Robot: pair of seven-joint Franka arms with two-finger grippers.
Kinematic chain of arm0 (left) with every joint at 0, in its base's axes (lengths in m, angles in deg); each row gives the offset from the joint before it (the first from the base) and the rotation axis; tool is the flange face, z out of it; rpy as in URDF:
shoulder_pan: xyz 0 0 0.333 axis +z
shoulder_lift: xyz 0 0 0 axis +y
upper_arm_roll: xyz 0 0 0.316 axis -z
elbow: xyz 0.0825 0 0 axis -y
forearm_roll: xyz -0.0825 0 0.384 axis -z
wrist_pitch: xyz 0 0 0 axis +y
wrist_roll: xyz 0.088 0 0 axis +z
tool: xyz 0 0 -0.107 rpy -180 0 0
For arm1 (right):
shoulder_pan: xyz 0 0 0.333 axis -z
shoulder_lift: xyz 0 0 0 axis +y
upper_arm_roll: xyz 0 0 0.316 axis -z
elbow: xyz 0.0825 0 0 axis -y
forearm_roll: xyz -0.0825 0 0.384 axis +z
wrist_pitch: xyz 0 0 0 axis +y
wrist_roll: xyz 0.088 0 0 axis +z
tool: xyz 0 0 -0.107 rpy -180 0 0
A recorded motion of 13 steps. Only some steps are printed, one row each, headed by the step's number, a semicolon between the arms.
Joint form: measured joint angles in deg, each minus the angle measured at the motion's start. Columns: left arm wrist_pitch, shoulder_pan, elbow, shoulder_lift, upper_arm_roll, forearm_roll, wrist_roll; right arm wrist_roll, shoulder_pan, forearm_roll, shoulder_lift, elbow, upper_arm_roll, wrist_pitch.
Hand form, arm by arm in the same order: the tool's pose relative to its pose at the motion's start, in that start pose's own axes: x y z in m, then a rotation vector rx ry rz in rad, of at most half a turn. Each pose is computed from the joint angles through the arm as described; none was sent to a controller.
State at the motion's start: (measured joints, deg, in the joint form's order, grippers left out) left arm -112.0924 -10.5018 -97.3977 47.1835 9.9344 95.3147 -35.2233; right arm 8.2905 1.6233 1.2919 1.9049 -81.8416 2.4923 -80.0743
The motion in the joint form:
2: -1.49 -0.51 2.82 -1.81 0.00 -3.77 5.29; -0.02 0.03 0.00 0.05 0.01 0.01 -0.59
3: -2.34 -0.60 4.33 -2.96 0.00 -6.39 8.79; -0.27 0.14 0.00 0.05 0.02 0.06 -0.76
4: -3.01 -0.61 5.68 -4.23 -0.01 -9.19 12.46; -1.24 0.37 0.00 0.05 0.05 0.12 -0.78
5: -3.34 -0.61 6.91 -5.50 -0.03 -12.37 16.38; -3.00 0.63 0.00 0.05 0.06 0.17 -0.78
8: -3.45 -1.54 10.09 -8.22 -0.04 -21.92 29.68; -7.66 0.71 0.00 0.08 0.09 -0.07 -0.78
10: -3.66 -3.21 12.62 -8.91 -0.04 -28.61 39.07; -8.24 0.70 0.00 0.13 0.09 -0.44 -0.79
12: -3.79 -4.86 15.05 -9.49 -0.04 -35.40 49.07; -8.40 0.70 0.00 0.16 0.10 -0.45 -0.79
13: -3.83 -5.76 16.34 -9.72 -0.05 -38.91 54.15; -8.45 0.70 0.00 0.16 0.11 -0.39 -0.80
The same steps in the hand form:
2: 0.0051 0.0394 0.0015 0.0437 -0.0085 0.0106; 0.0013 0.0006 -0.0005 -0.0014 0.0095 0.0011
3: 0.0074 0.0625 -0.0004 0.0743 -0.0091 0.0121; 0.0014 0.0021 -0.0009 -0.0017 0.0127 0.0082
4: 0.0083 0.0859 -0.0034 0.1064 -0.0083 0.0115; 0.0010 0.0049 -0.0012 -0.0015 0.0137 0.0302
5: 0.0076 0.1083 -0.0064 0.1430 -0.0108 0.0074; 0.0006 0.0078 -0.0014 -0.0010 0.0141 0.0663
8: -0.0018 0.1584 -0.0032 0.2659 -0.0220 -0.0542; 0.0010 0.0063 -0.0013 -0.0005 0.0140 0.1448
10: -0.0108 0.1819 0.0110 0.3631 -0.0199 -0.1063; 0.0018 0.0029 -0.0008 -0.0005 0.0132 0.1483
12: -0.0202 0.2033 0.0245 0.4606 0.0041 -0.1678; 0.0020 0.0028 -0.0006 -0.0005 0.0128 0.1510
13: -0.0254 0.2139 0.0318 0.5095 0.0237 -0.1967; 0.0019 0.0033 -0.0007 -0.0005 0.0132 0.1529

